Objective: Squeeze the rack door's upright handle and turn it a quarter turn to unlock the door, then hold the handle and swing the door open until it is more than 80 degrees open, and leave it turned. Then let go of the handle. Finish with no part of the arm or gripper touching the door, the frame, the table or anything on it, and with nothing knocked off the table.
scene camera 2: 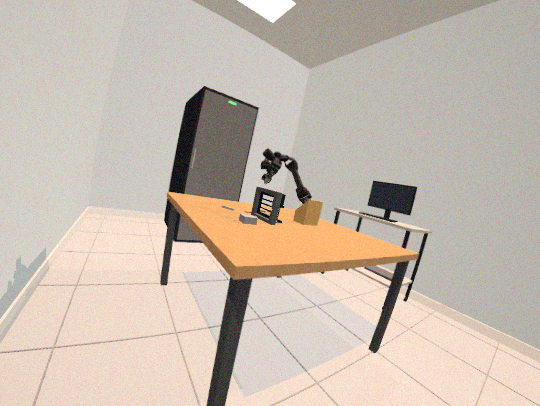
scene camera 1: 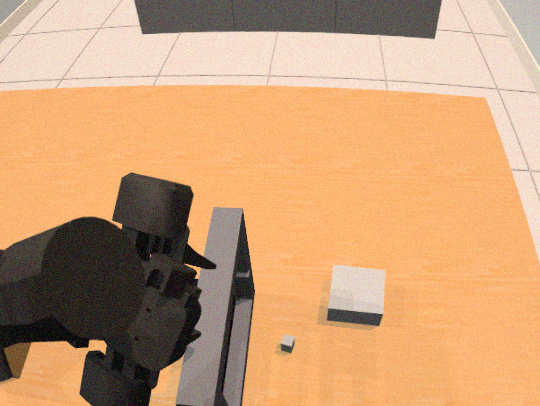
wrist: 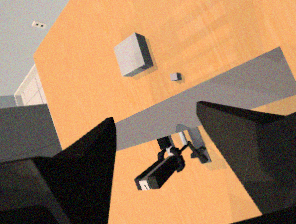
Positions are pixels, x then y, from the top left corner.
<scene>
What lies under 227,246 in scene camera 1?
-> A grey rack frame.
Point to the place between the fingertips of my gripper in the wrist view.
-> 156,115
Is my gripper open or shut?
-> Open.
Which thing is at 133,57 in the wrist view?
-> A light grey block.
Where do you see a light grey block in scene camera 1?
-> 357,294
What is my gripper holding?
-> Nothing.
</scene>
